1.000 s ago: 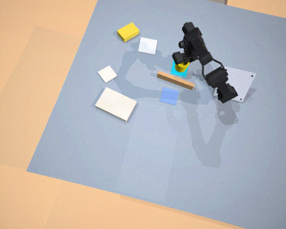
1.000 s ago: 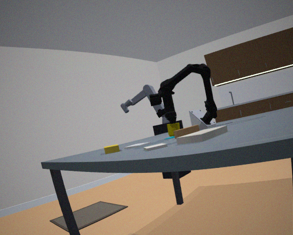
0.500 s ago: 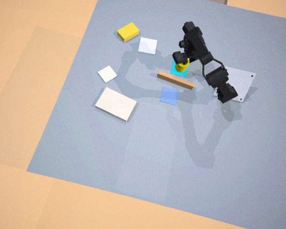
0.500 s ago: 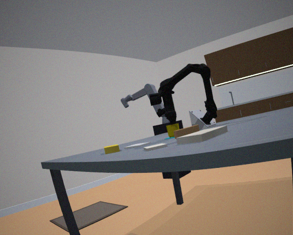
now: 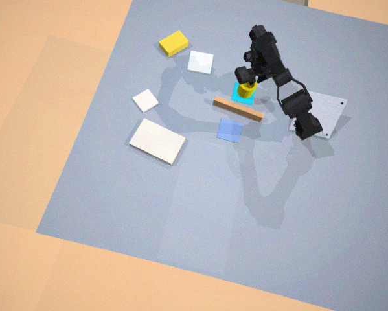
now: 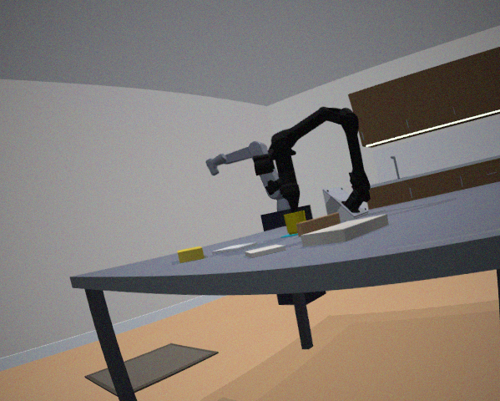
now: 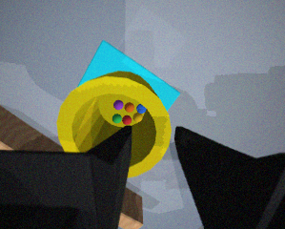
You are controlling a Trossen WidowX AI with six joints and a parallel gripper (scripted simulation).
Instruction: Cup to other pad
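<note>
The yellow cup lies 3 cm below my gripper tip, 2 cm ahead of it and 1 cm to the left of it. The rest, counted from my gripper tip: wooden bar (11 cm to the left, 5 cm below, 3 cm ahead); then blue pad (21 cm to the left, 7 cm below, 3 cm ahead).
</note>
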